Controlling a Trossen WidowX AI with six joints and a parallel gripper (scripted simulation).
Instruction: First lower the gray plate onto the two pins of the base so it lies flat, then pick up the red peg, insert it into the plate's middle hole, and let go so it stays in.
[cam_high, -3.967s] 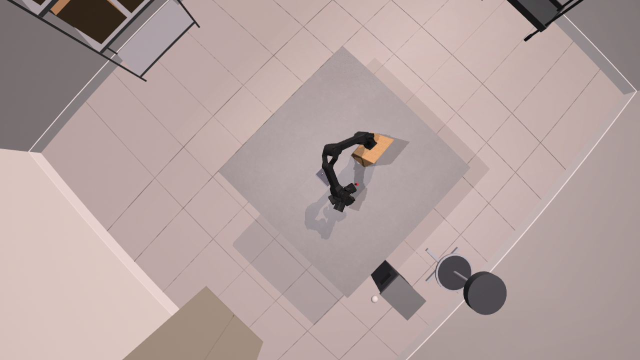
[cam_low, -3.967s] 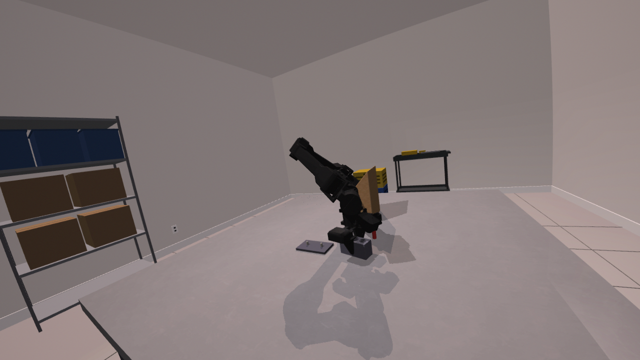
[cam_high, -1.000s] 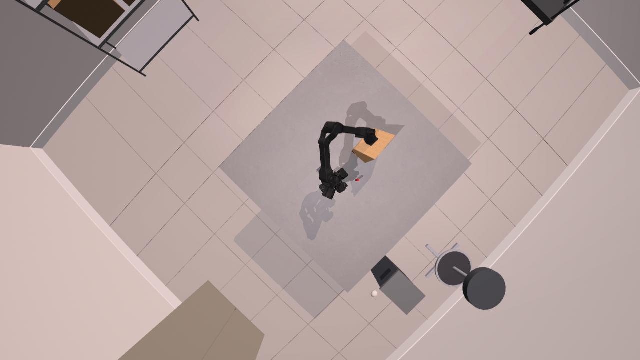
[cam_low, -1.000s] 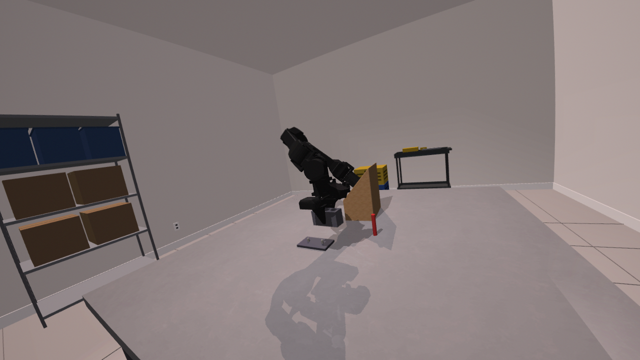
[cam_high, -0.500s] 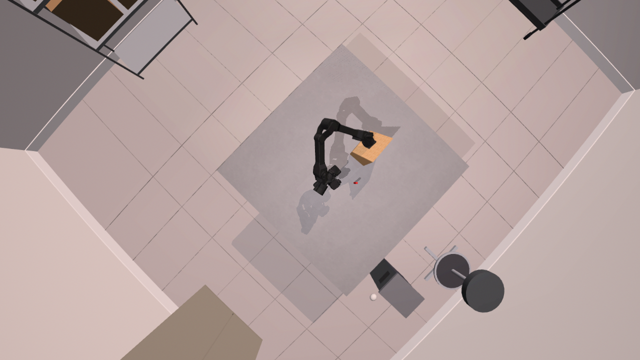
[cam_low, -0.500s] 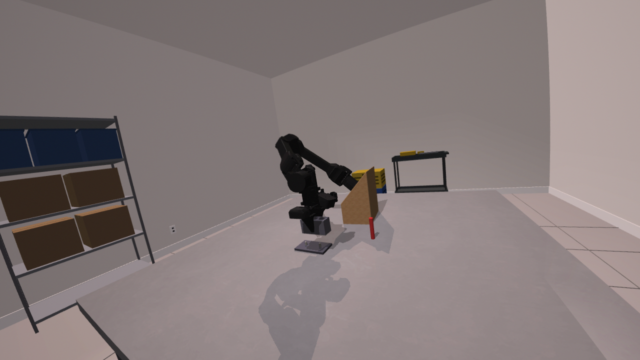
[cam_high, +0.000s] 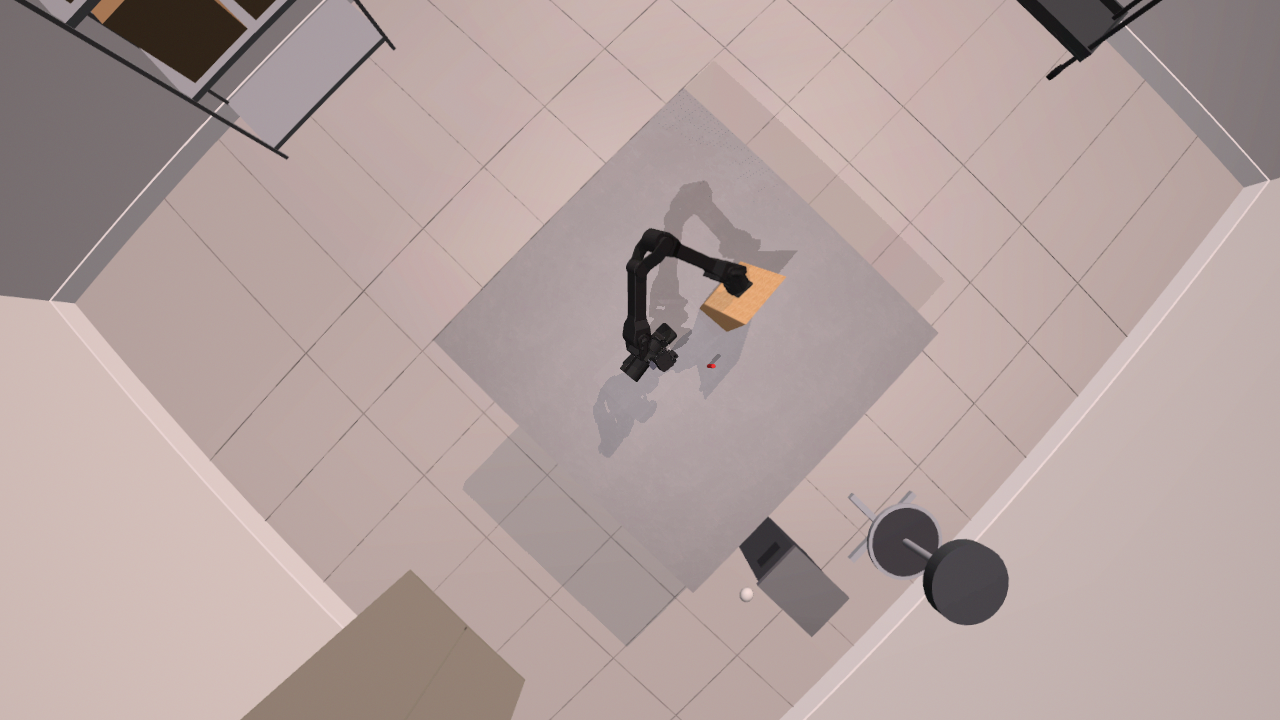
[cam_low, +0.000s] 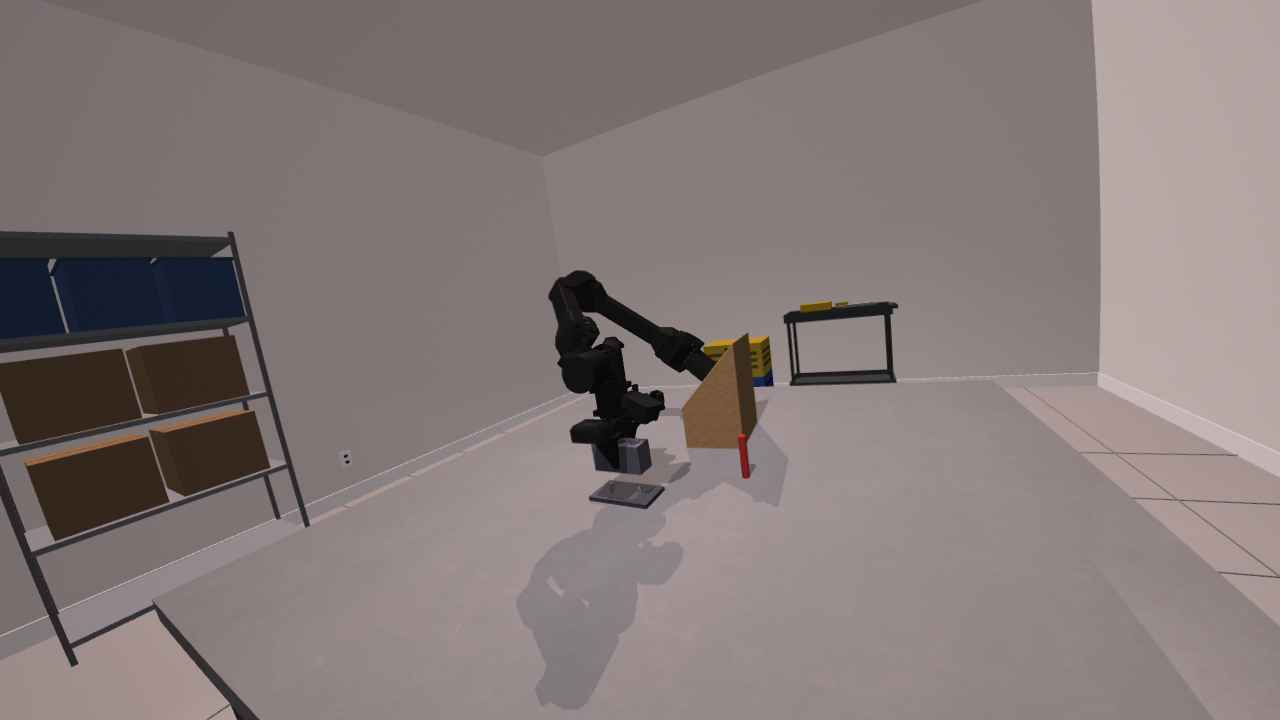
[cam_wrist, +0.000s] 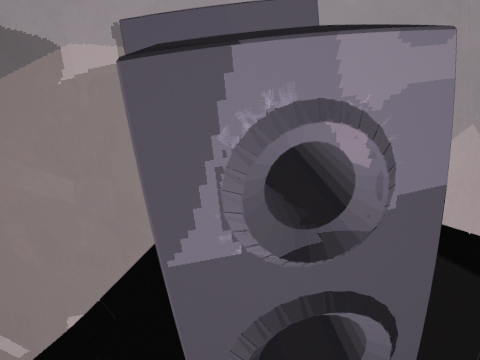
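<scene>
The base lies 50 mm below my gripper tip. Round my gripper tip: red peg 120 mm behind, 180 mm to the left, 20 mm below; then gray plate 30 mm above.
</scene>
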